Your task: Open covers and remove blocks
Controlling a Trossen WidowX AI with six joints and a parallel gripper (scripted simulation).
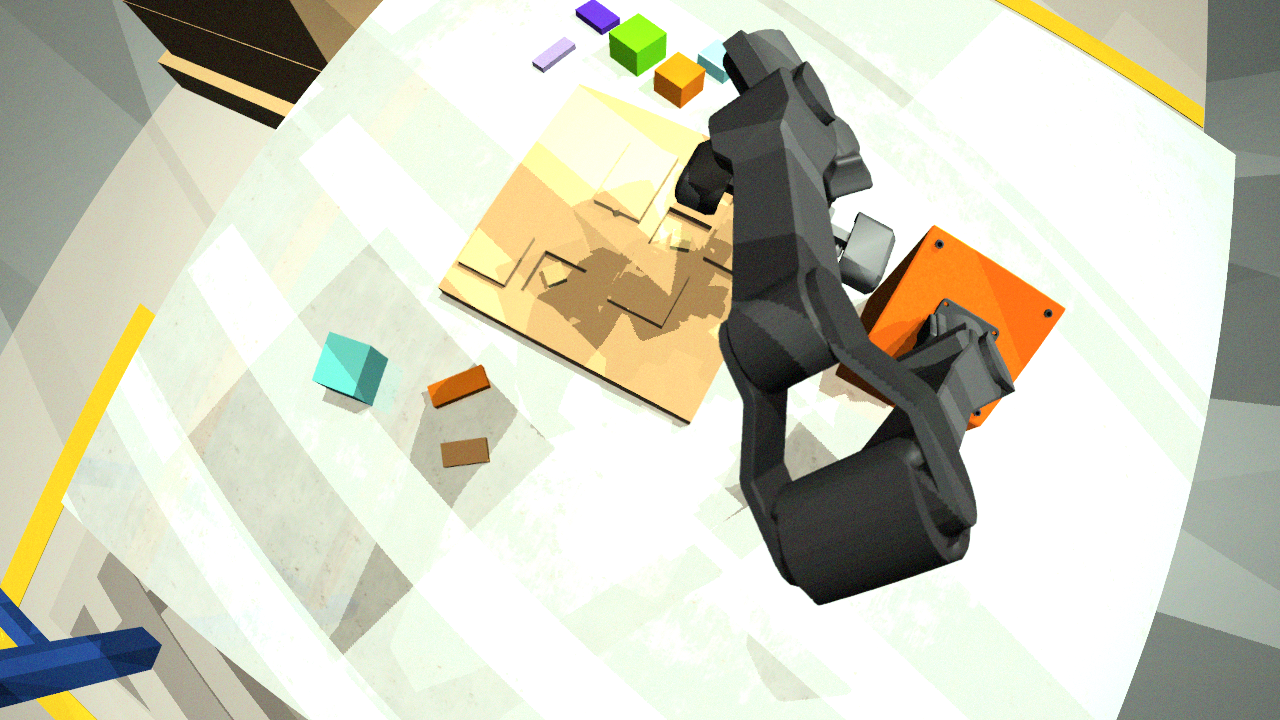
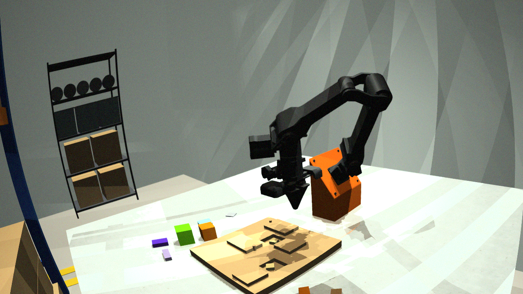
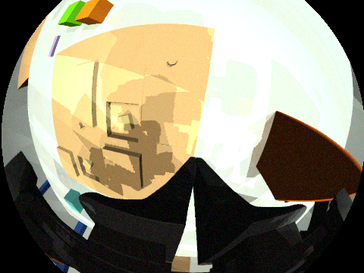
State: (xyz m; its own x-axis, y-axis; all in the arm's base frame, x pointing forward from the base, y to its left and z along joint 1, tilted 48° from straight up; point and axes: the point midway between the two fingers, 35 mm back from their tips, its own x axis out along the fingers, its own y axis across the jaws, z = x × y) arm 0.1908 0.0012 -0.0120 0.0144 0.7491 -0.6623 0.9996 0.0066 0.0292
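My gripper tip is 19 cm short of the orange cube, 19 cm to the left of it and 6 cm above it. Also, from my gripper tip: grey tile: 4 cm ahead, 28 cm to the right, 8 cm below; pale cyan block: 16 cm ahead, 25 cm to the right, 7 cm below; orange flat piece: 22 cm ahead, 25 cm to the left, 8 cm below.
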